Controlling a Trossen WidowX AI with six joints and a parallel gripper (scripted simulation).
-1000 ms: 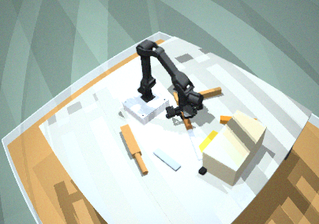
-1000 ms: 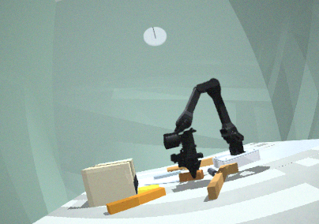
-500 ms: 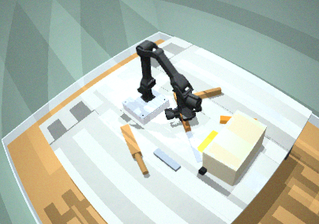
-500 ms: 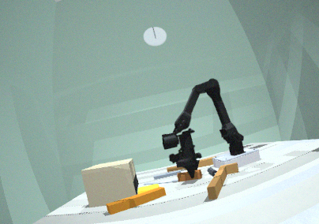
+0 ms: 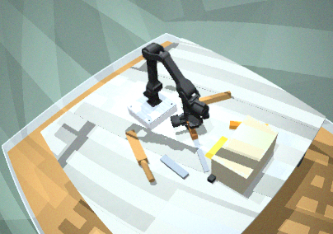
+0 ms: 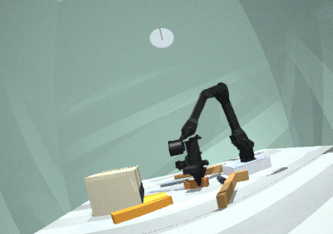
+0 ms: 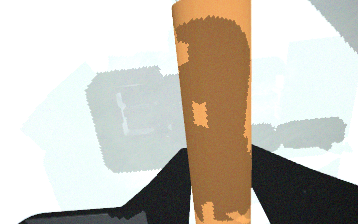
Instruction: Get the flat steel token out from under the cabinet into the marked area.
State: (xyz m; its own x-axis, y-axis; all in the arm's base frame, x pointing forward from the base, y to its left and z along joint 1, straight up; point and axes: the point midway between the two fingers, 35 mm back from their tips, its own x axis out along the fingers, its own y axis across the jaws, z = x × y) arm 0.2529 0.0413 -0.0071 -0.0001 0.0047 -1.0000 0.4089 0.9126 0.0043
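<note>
Now: gripper tip 1 cm past the orange paddle, 30 cm to the left of it and 1 cm below it. From my gripper tip the other things lie so: orange bar 21 cm ahead, 23 cm to the left; then grey flat bar 13 cm ahead, 21 cm to the right.
</note>
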